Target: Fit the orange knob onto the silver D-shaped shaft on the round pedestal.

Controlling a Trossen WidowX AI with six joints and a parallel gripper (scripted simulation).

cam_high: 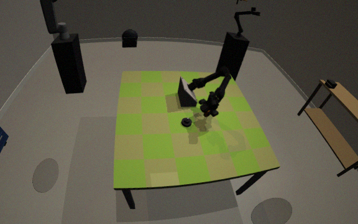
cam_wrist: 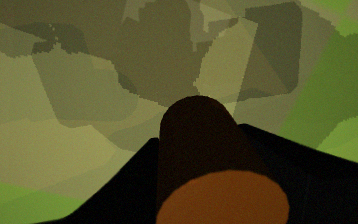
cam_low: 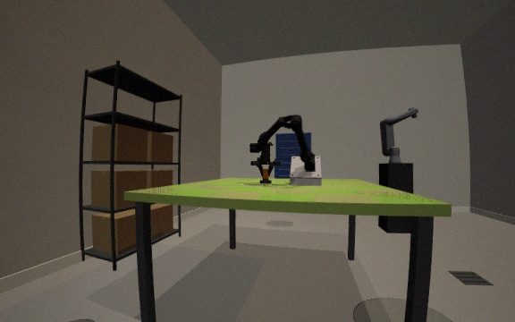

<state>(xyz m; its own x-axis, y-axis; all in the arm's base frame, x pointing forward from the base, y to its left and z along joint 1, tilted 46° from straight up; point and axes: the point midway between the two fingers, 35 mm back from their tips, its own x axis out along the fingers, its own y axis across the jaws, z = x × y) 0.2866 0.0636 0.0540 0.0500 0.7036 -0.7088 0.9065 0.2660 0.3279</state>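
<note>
Right now the round pedestal is 3 cm ahead of my gripper tip, 17 cm to the right of it and 3 cm below it. The rest, counted from my gripper tip: orange knob (3 cm above).
</note>
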